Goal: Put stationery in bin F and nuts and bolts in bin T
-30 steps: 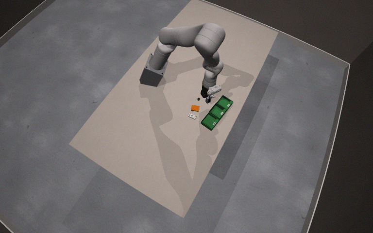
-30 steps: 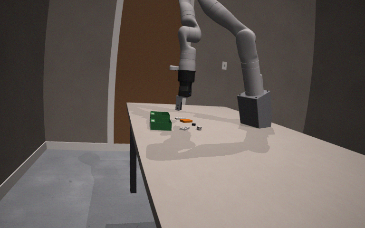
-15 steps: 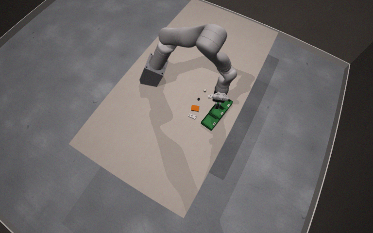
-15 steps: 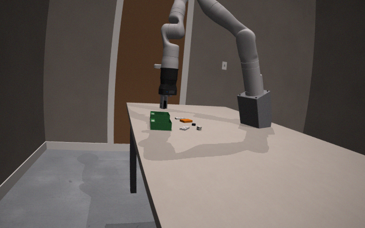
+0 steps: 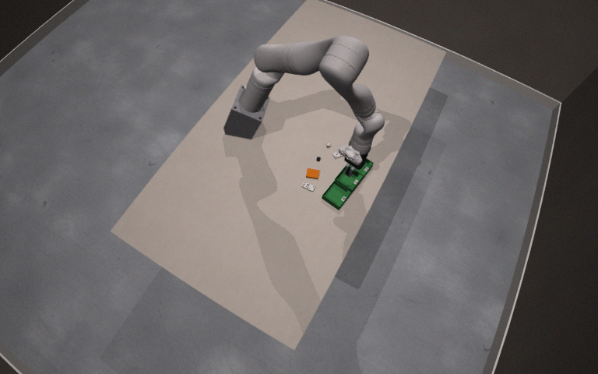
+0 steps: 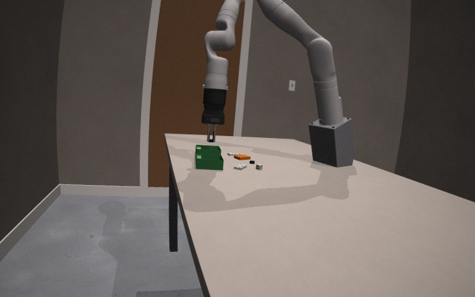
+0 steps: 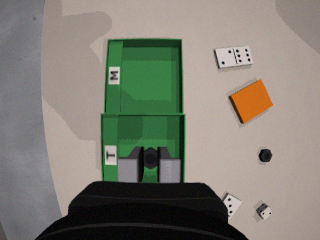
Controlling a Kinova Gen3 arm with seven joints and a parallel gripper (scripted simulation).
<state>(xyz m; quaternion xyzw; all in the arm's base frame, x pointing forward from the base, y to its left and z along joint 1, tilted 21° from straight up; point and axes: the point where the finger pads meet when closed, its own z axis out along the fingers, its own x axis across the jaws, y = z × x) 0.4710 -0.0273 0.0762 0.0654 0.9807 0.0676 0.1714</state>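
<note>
Now: hand 60 mm above the green three-compartment bin and 10 mm short of it. The rest, counted from my hand: orange flat block: 130 mm behind, 80 mm below, 50 mm to the right; then die: 150 mm behind, 110 mm to the left, 80 mm below.
</note>
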